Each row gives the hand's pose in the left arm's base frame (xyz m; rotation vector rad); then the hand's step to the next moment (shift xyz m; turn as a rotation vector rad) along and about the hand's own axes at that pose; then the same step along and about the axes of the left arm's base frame.
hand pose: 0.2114 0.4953 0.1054 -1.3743 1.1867 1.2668
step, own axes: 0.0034 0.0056 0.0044 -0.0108 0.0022 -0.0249
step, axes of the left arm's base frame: -0.0061 0.0033 -0.0038 0.0011 -0.0241 0.0126
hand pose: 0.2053 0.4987 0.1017 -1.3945 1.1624 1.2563
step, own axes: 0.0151 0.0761 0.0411 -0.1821 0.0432 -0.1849
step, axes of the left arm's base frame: -0.0807 0.0278 -0.0205 -0.0225 -0.1756 0.1946
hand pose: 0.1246 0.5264 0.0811 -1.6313 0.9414 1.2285
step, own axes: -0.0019 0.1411 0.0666 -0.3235 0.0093 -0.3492
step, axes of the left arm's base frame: -0.1514 0.0143 -0.0348 0.0286 -0.3082 0.3617
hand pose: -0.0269 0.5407 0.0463 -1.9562 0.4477 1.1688
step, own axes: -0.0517 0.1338 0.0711 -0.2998 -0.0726 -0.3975
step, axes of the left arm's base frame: -0.1529 -0.0325 -0.0346 0.1209 -0.2928 0.3909
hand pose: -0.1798 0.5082 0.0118 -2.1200 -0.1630 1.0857
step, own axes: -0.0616 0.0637 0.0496 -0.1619 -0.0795 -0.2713
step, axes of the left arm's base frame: -0.0892 -0.0441 -0.0204 0.1158 -0.1605 0.2588
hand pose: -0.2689 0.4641 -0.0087 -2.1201 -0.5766 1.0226
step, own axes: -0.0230 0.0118 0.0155 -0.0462 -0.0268 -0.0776
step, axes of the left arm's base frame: -0.0250 -0.0163 -0.0044 0.0328 -0.0432 0.0770
